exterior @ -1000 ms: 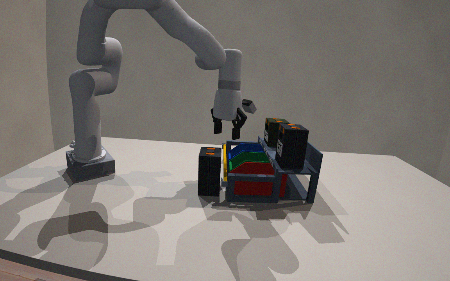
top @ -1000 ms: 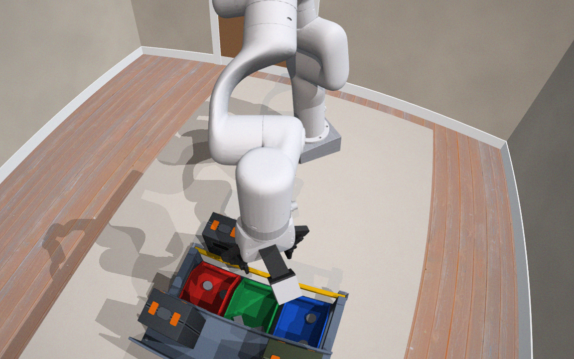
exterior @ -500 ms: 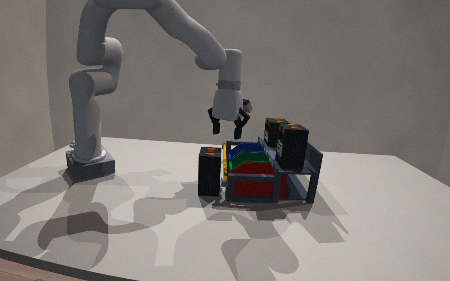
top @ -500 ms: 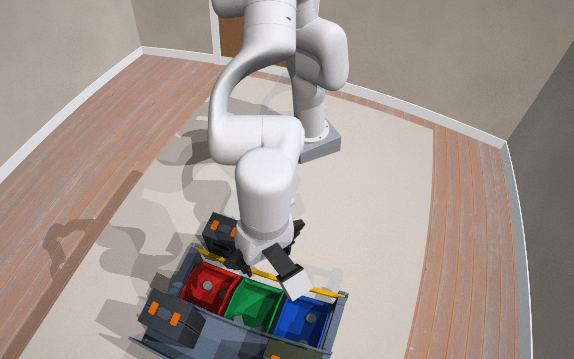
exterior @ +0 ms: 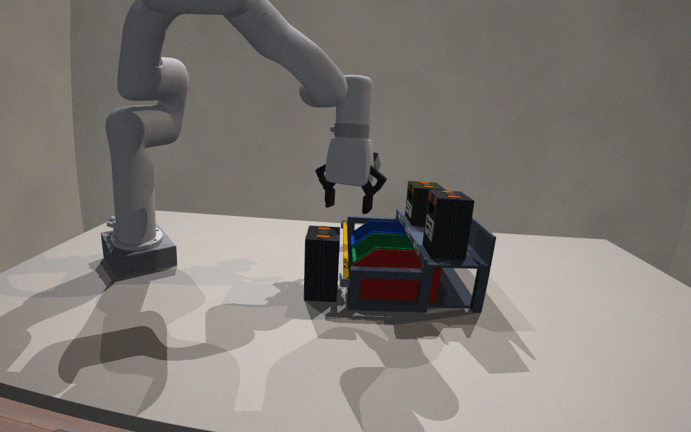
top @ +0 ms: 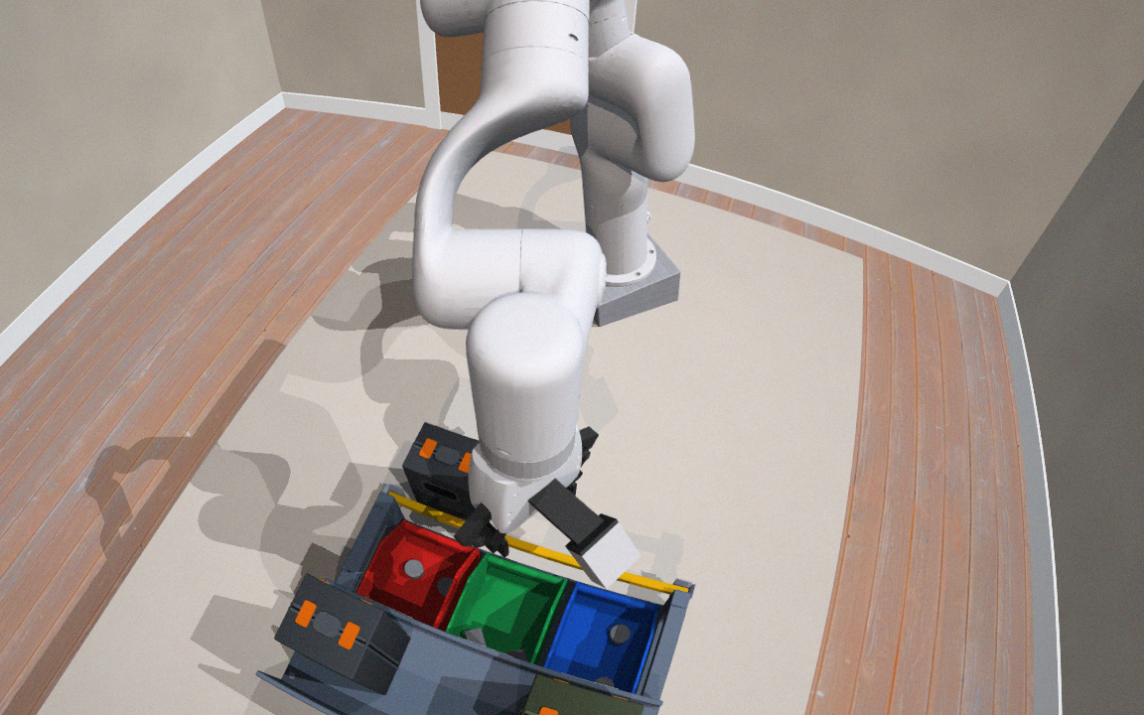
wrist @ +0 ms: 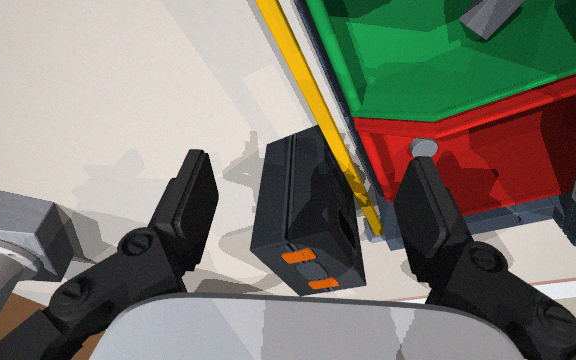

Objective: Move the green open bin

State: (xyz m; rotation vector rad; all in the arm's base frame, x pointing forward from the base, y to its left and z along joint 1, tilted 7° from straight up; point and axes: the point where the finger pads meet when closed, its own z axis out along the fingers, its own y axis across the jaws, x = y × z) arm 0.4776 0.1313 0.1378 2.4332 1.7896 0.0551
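My gripper is now 100 mm above the yellow bar. Also, from my hand: green bin 120 mm below, 100 mm ahead, 20 mm to the left; then red bin 120 mm below, 120 mm ahead, 90 mm to the right; then black case 120 mm to the right, 90 mm below, 30 mm behind.
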